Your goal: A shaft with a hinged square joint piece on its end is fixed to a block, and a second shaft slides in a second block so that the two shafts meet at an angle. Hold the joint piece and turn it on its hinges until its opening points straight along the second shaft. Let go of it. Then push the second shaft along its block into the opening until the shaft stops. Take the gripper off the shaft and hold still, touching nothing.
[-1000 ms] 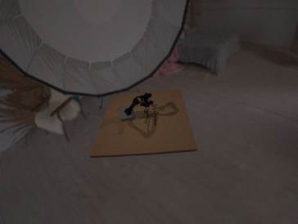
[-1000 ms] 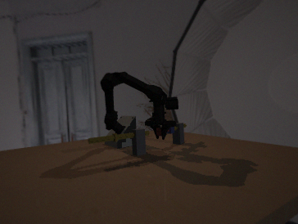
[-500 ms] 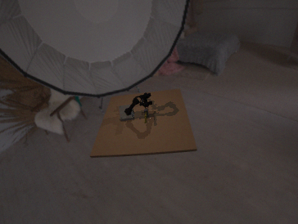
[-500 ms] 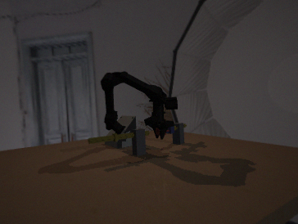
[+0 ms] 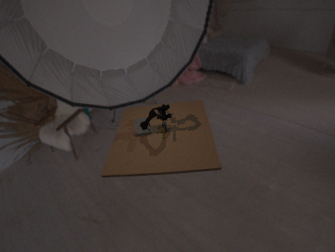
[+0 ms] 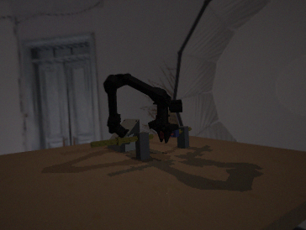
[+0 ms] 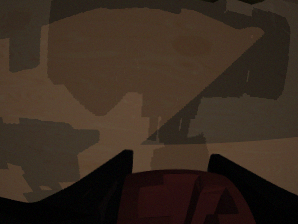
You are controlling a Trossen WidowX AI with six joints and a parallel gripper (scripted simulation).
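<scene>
Right now the red joint piece is 2 cm to the left of my gripper tip and 4 cm above it.
</scene>
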